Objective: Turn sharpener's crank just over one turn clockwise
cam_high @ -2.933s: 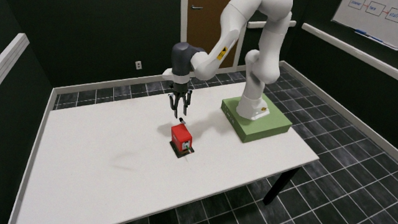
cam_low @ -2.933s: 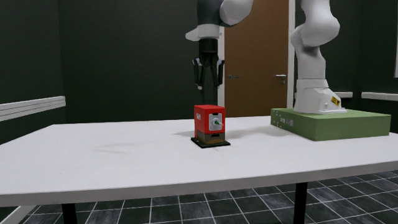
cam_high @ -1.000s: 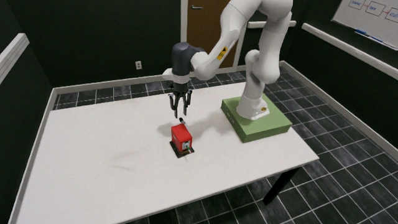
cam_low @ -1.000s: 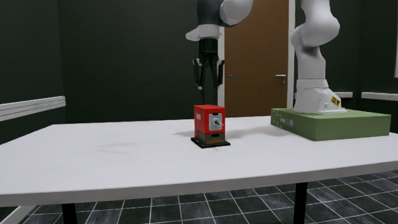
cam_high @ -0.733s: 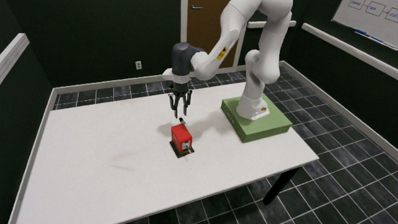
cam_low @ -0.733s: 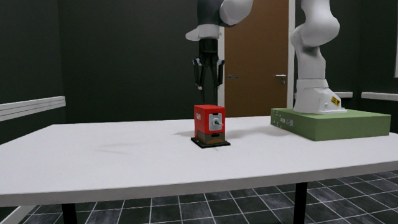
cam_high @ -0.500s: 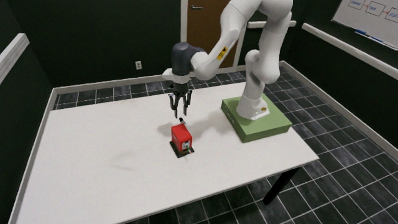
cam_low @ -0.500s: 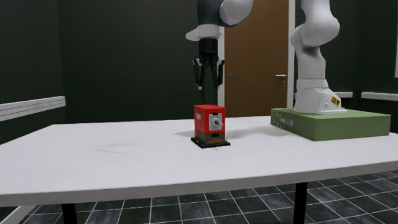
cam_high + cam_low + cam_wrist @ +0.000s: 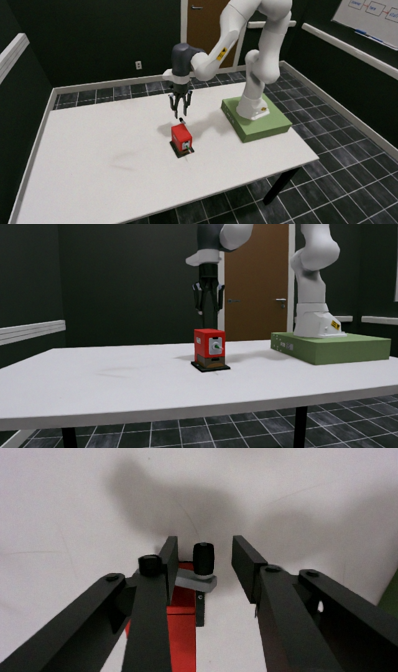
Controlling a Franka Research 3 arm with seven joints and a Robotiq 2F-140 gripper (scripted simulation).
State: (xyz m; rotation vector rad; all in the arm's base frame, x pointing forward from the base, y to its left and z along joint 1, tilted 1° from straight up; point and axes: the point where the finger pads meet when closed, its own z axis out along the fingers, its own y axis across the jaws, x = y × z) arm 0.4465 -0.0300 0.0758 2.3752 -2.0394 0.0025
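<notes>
Now: hand 2 cm to the right of the black knob and 5 cm above it. Round my hand: crank (1 cm ahead, 3 cm to the left, 6 cm below).
</notes>
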